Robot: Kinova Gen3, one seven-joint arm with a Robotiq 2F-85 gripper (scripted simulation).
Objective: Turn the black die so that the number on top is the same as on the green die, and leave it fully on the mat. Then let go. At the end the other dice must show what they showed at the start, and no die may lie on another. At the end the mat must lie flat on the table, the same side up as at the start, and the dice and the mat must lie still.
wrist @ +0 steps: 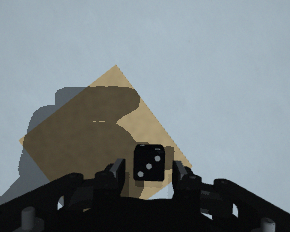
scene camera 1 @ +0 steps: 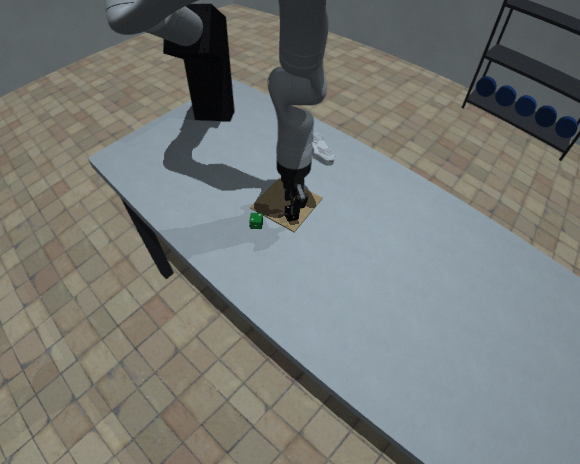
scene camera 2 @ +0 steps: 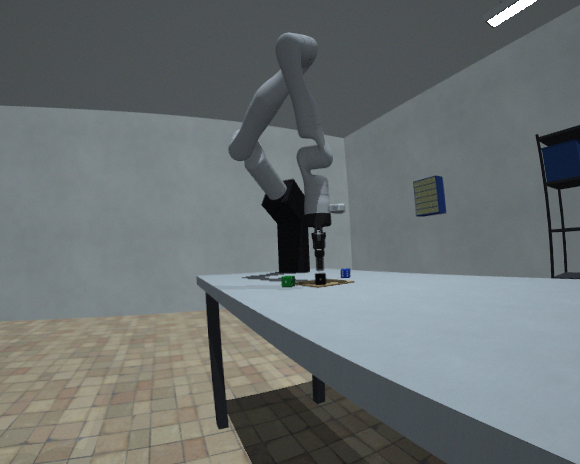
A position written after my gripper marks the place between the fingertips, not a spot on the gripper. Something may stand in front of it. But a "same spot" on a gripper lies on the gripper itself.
My gripper shows in the wrist view, in scene camera 1 and in scene camera 2 (319,270). One and the same spot on my gripper: (wrist: 189,191) is (scene camera 1: 303,190).
